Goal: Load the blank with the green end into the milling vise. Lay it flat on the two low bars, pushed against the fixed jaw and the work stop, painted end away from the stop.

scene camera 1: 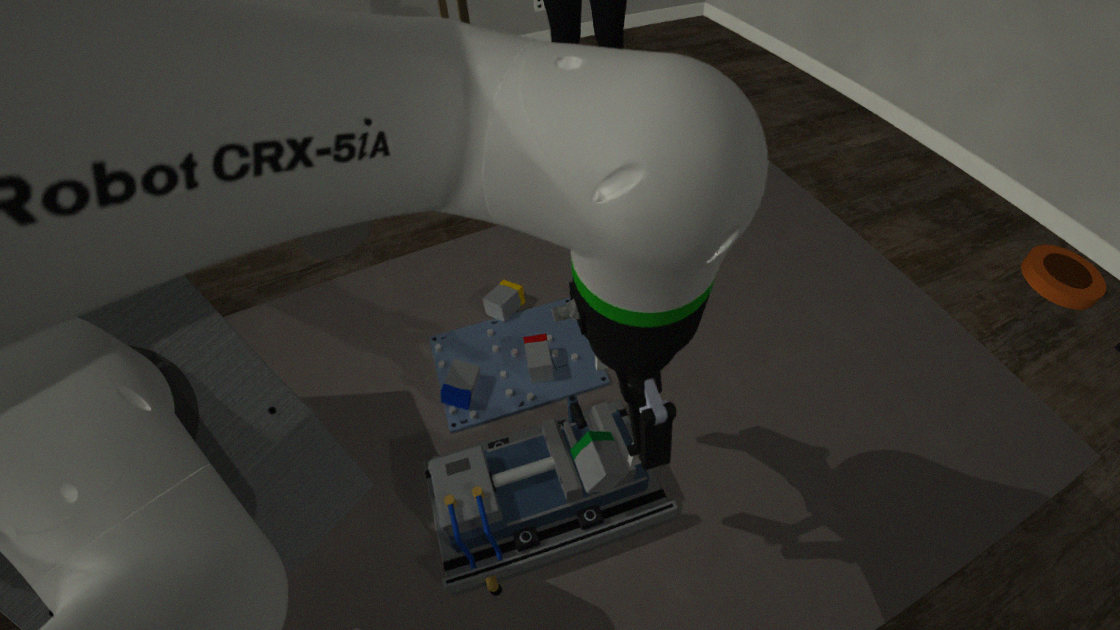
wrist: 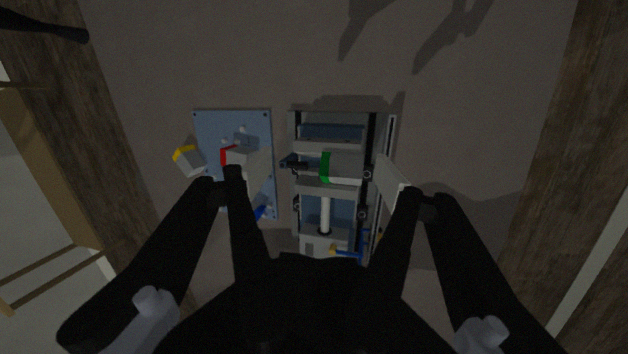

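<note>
The grey blank with the green end (scene camera 1: 598, 460) (wrist: 342, 167) sits between the two jaws of the milling vise (scene camera 1: 520, 501) (wrist: 325, 187). In the scene view it looks rolled about its length, with one long edge up. Its green end is on the side of a black arm (scene camera 1: 576, 412) (wrist: 297, 164), seemingly the work stop, with a small gap visible in the wrist view. The bars under it are hidden. My gripper (scene camera 1: 643, 452) (wrist: 322, 162) is open and empty, above the vise, its fingers on either side of the blank in the wrist view.
A blue pegged plate (scene camera 1: 481, 356) (wrist: 210, 125) beside the vise carries a red-ended blank (scene camera 1: 538, 360) (wrist: 237, 154) and a blue-ended blank (scene camera 1: 460, 383). A yellow-ended blank (scene camera 1: 503, 301) (wrist: 190, 161) lies beyond the plate. Blue hoses (scene camera 1: 485, 525) run at the vise's near end.
</note>
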